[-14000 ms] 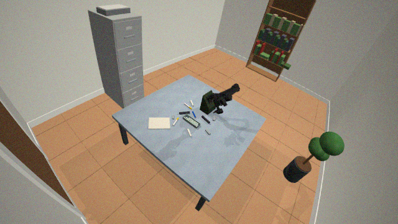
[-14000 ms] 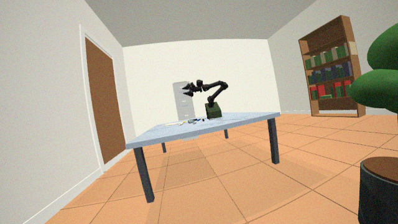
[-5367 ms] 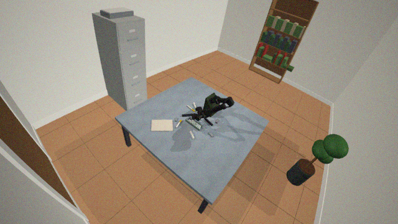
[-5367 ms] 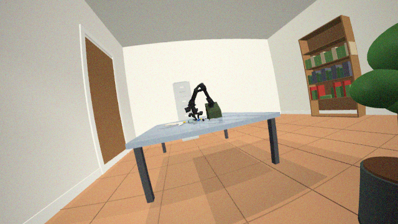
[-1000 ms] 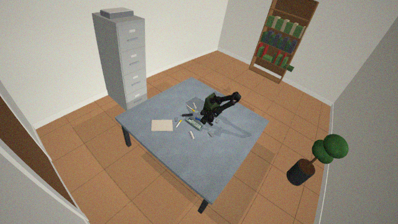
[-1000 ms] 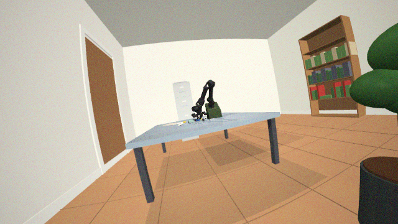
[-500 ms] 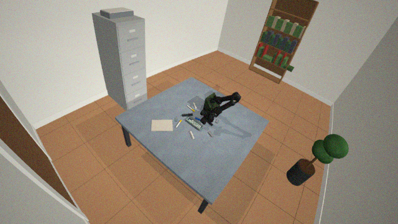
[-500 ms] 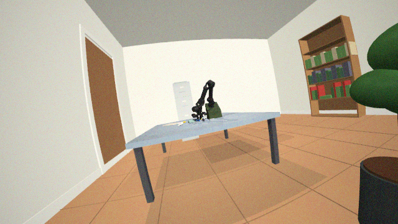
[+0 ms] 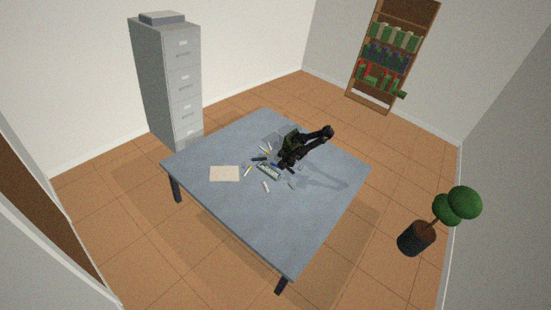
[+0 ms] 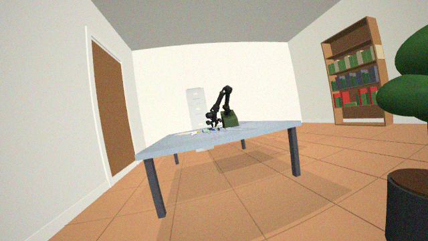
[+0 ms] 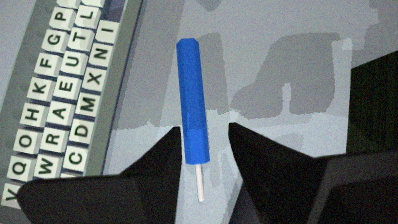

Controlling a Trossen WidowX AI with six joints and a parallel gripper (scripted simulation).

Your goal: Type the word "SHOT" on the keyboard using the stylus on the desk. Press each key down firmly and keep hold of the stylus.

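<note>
The blue stylus lies 20 mm below my gripper tip and 10 mm to the left of it. Round my gripper tip: cream notepad: 360 mm ahead, 240 mm to the right, 30 mm below; then grey block: 200 mm to the right, 190 mm ahead, 20 mm below.
</note>
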